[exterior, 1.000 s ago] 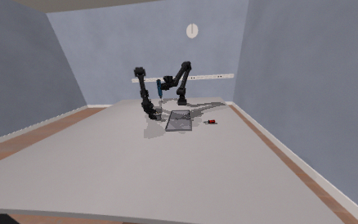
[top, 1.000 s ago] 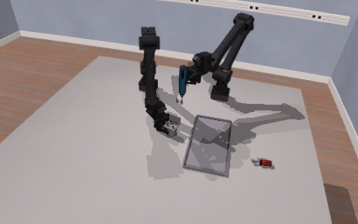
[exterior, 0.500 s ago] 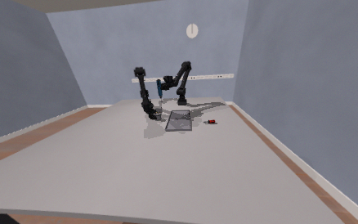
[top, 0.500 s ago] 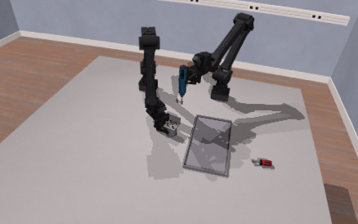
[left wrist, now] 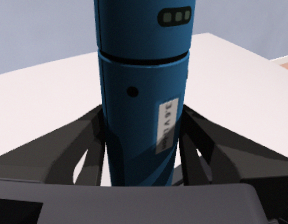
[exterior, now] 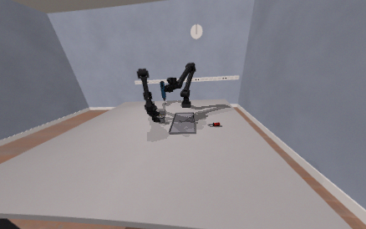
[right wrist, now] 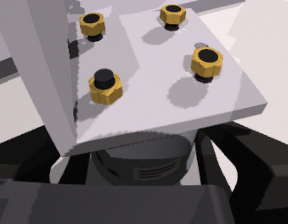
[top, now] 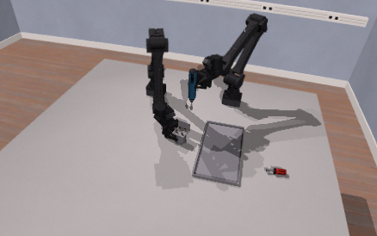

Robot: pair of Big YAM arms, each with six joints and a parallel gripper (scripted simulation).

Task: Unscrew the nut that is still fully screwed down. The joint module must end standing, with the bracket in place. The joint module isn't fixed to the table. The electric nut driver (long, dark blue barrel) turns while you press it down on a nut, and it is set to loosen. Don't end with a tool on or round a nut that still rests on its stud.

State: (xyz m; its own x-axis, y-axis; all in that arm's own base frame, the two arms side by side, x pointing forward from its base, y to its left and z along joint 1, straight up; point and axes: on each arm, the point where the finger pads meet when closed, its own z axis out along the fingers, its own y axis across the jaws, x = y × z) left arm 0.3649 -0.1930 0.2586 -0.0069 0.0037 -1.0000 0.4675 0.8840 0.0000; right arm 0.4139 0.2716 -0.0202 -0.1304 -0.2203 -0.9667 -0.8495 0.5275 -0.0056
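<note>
The grey bracket lies 50 mm above my right hand. Also, from my right hand: flat grey tray: 220 mm to the left, 30 mm ahead, 20 mm below; nut: 50 mm above, 20 mm to the right, 10 mm ahead; grey tip: 150 mm above, 90 mm behind, 40 mm to the left.
</note>
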